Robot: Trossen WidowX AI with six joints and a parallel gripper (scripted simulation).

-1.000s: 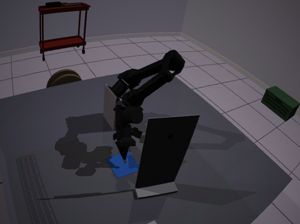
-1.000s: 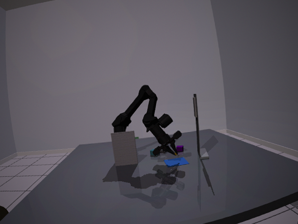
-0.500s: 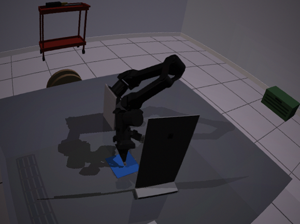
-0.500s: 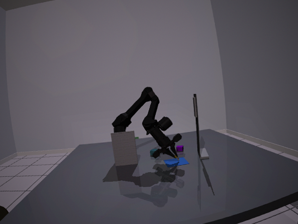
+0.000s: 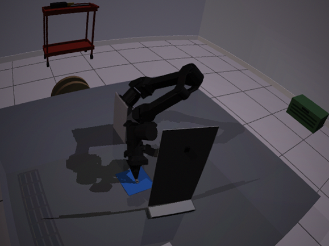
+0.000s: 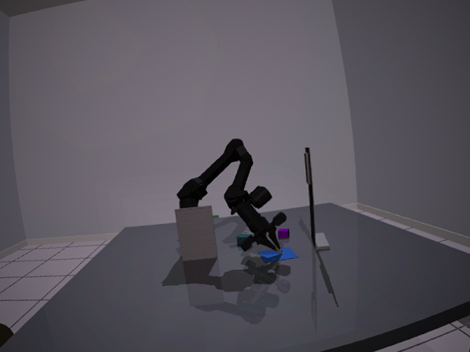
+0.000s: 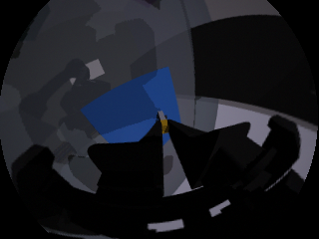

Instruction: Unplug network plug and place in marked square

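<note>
Right now the yellowish network plug is right at my gripper tip. Also, from my gripper tip: teal cube: 100 mm behind, 200 mm to the left; blue marked square: 10 mm behind, 20 mm below; purple cube: 70 mm ahead, 210 mm to the left, 10 mm below.
</note>
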